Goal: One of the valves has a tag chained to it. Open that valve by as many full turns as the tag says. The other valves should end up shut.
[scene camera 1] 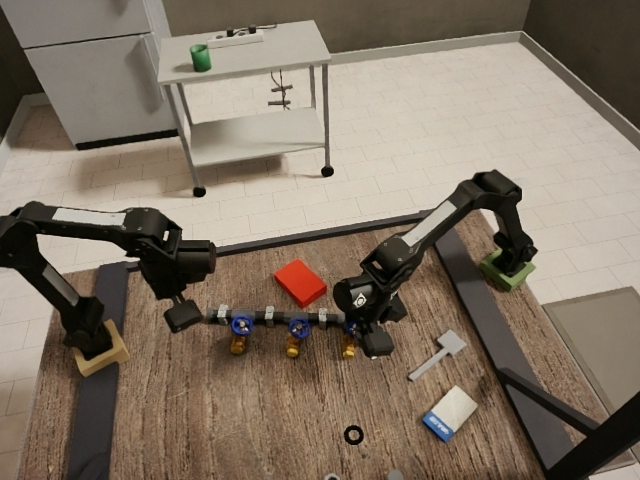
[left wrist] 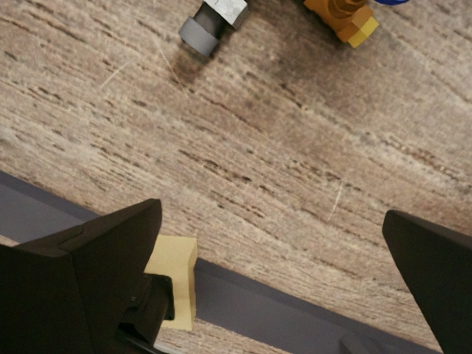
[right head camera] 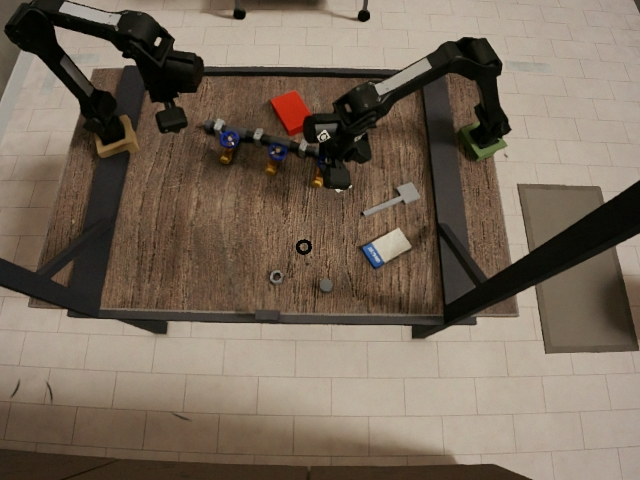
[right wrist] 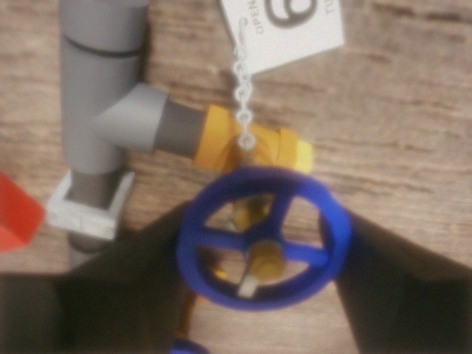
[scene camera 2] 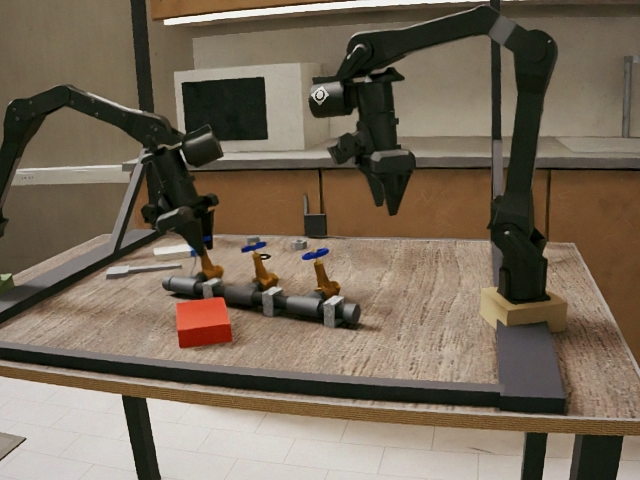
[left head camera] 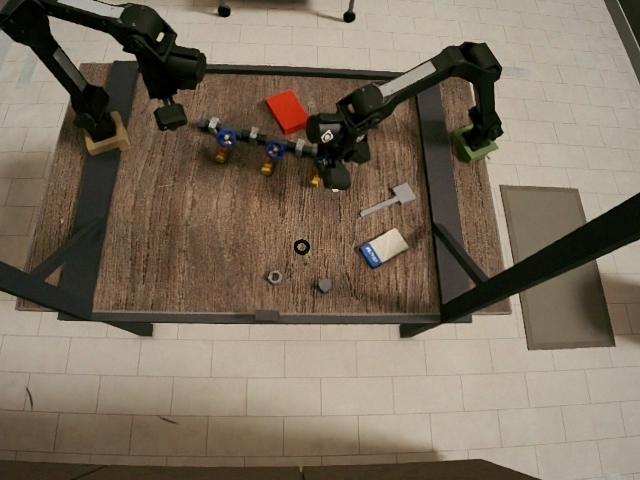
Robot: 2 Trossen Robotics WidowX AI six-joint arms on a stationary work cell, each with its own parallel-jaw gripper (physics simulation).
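A dark pipe carries three orange valves with blue handwheels. The tagged valve's wheel is at the arms' right end of the row. Its chained white tag lies on the table; one digit, partly cut off, shows between "OPEN" and "TU", and I cannot tell whether it is 6 or 9. My right gripper is shut on this wheel, fingers on opposite sides of the rim. The middle wheel and the far wheel are untouched. My left gripper is open and empty, high above the table.
A red block lies behind the pipe in the head views. A grey hammer and a blue and white box lie at the right. A black ring, a nut and a grey piece lie nearer the front.
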